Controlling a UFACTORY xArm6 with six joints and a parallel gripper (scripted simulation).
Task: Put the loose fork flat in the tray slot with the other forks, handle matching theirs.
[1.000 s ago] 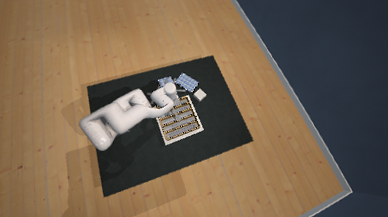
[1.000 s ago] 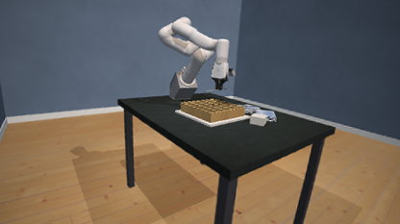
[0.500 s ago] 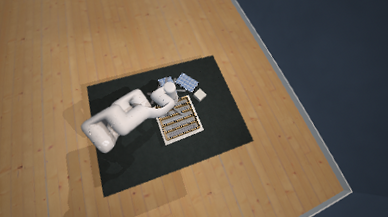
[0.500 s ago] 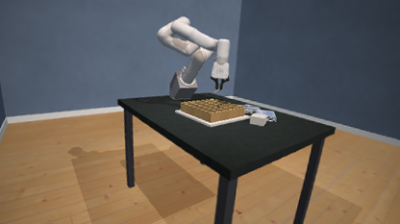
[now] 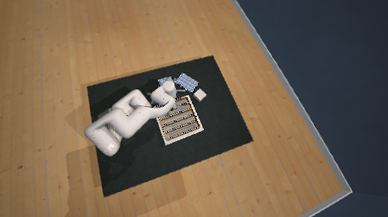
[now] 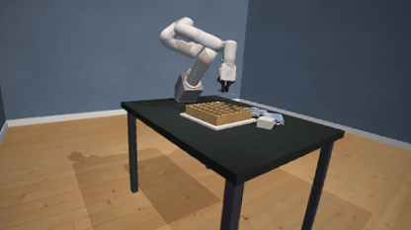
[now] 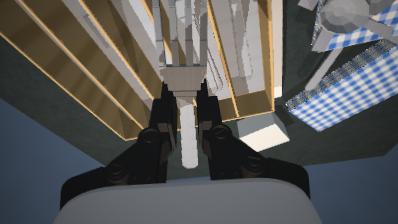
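The tray is 120 mm below my hand, 60 mm to the right of it and 10 mm ahead of it. Round my hand: white block (280 mm ahead, 150 mm below, 30 mm to the left).
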